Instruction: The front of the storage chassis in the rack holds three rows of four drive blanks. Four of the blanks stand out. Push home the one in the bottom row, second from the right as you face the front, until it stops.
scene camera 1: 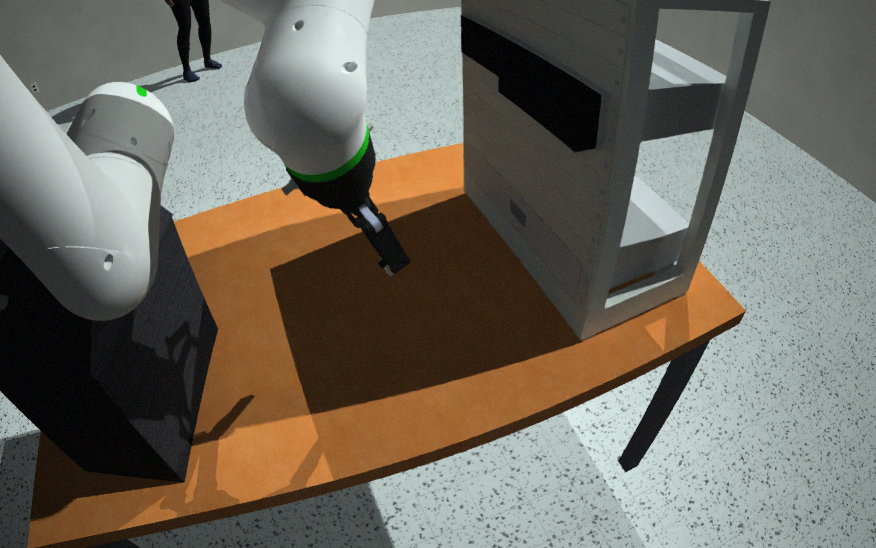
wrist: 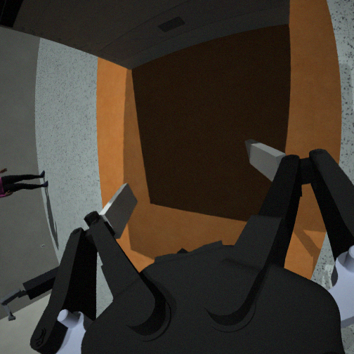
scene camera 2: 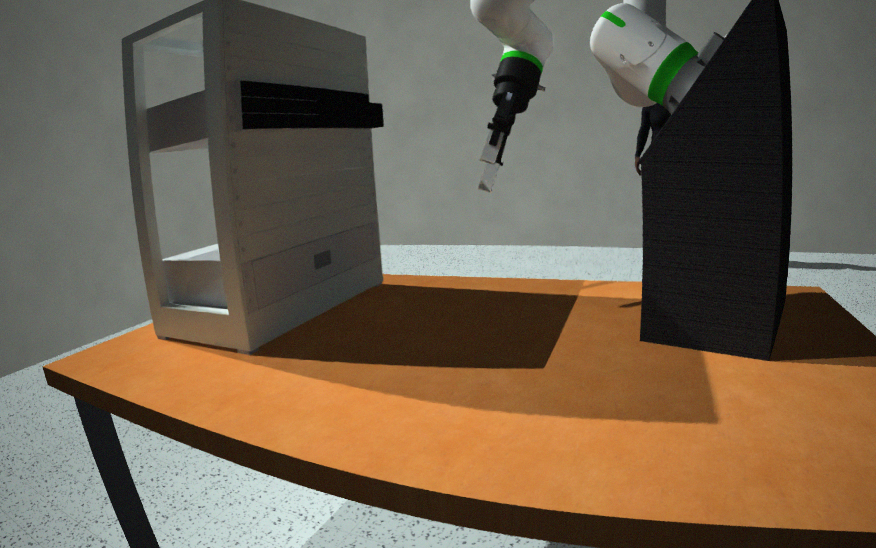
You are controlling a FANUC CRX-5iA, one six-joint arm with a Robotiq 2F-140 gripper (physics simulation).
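Pixels of known places: gripper, fingertip midpoint: (scene camera 2: 485, 176); arm's base at its link origin: (scene camera 2: 708, 101).
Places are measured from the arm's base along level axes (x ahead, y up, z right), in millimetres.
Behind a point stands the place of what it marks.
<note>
The storage chassis (scene camera 1: 549, 100) {x 708, y 43, z 5 mm} (scene camera 2: 290, 106) {x 718, y 36, z -233 mm} is a black block across the upper front of the grey rack (scene camera 1: 727, 129) {x 1022, y 8, z 74 mm} (scene camera 2: 219, 96) {x 722, y 53, z -401 mm} (wrist: 125, 25). Its outline is stepped, with a black part (scene camera 2: 375, 115) {x 710, y 20, z 35 mm} jutting out at the right end in the second scene view. The front is too dark to tell single blanks or rows apart, the bottom-row one included. In the wrist view a dark corner of the chassis (wrist: 7, 12) shows at top left. My gripper (scene camera 1: 391, 266) (scene camera 2: 488, 174) {x 434, y -133, z -8 mm} (wrist: 187, 172) is open and empty, pointing down in front of the rack, apart from it and lower than the chassis.
The rack stands on an orange table (scene camera 1: 452, 420) {x 505, y -391, z 179 mm} (scene camera 2: 452, 465) {x 255, y -391, z -549 mm} (wrist: 312, 75). A tall black pedestal (scene camera 1: 38, 361) {x -39, y -64, z 179 mm} (scene camera 2: 710, 245) {x 8, y -225, z -166 mm} stands at the table's other end, with white arm links close by. A person (scene camera 1: 193, 38) (wrist: 22, 185) stands on the floor beyond the table.
</note>
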